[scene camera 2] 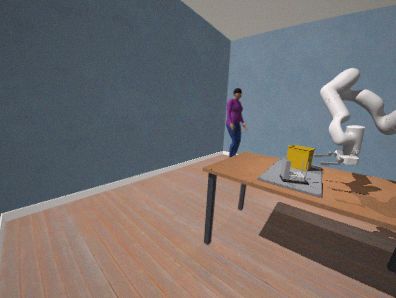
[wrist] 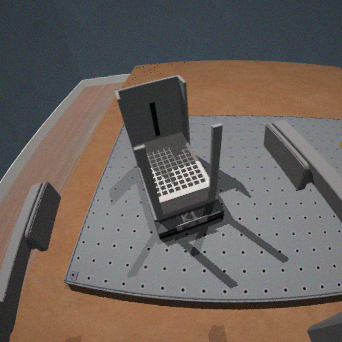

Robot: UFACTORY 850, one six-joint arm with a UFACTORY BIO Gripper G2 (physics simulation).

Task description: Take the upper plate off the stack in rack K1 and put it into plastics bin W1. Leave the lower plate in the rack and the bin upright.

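Rack K1 stands on the grey perforated board, with a tall slotted back panel and thin front posts. A white plate with a grid of square wells lies in it, partly in shadow; I cannot tell the upper plate from the lower one. Plastics bin W1 is yellow and upright behind the rack in the scene view; a sliver of yellow shows at the right edge of the wrist view. My gripper is open and empty, above the table, with the rack apart from and between its fingers in the wrist view.
The perforated board lies on the wooden table. The rack is near the board's left side in the wrist view. A person in a purple top stands beyond the table near the wall.
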